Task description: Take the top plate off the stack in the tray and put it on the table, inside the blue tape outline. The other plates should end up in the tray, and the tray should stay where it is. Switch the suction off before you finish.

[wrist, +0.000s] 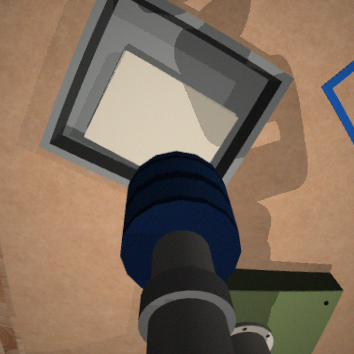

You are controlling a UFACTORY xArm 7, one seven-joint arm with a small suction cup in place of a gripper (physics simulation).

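Where they show: hand, its tool point: (176, 197); arm's base, origin of its link: (239, 343).
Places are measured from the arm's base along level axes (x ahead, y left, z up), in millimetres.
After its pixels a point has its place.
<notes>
A cream square plate (145, 102) @[z -36, x 439, y 153 mm] lies flat in the grey open tray (62, 110) @[z -21, x 435, y 257 mm] in the wrist view. It covers the plates beneath it, so their number cannot be told. My dark blue suction cup (177, 159) shows in front of the plate's near part and hides its near corner. The plate's middle is in plain sight, beyond the cup tip, and I see no plate carried on the cup. The cup's underside is hidden, so any gap above the plate cannot be judged. Part of the blue tape outline (328, 88) @[z -63, x 457, y -110 mm] shows at the right edge, on the brown table (300, 225) @[z -64, x 223, y -104 mm].
A green block (305, 310) @[z -8, x 69, y -121 mm] with a dark side stands at the lower right, partly behind the arm. The tray's raised walls surround the plate. Arm shadows fall across the tray and the table. A strip of wooden floor shows at the lower left edge.
</notes>
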